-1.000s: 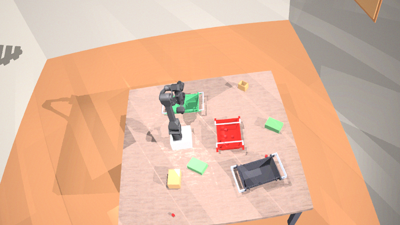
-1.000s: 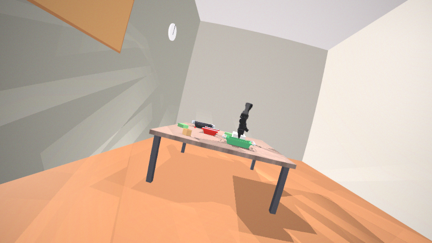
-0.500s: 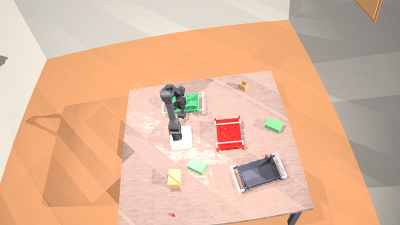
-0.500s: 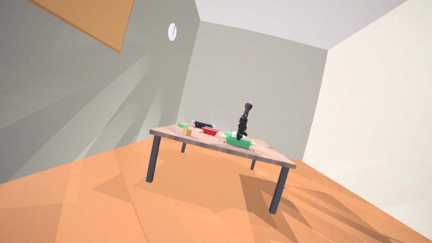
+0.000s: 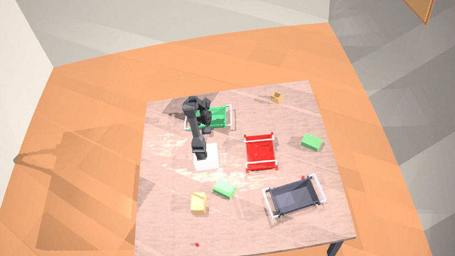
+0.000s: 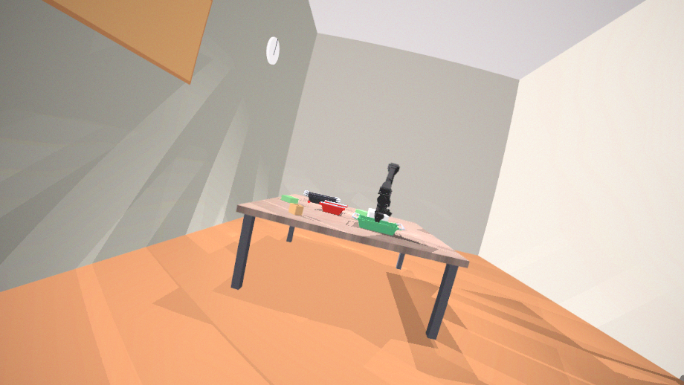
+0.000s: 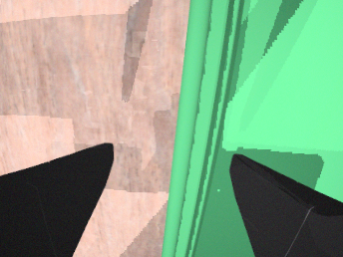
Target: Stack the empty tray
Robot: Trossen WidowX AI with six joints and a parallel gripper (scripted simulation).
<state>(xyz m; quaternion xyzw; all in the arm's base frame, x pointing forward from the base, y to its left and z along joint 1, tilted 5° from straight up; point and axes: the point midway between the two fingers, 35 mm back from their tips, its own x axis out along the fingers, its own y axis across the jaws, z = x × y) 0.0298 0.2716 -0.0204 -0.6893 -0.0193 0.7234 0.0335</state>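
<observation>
My gripper tip is now 80 mm to the right of the green tray and 30 mm below it. Round my gripper tip: small tan box: 510 mm ahead, 230 mm to the left; then red cube: 830 mm to the right, 70 mm behind.
</observation>
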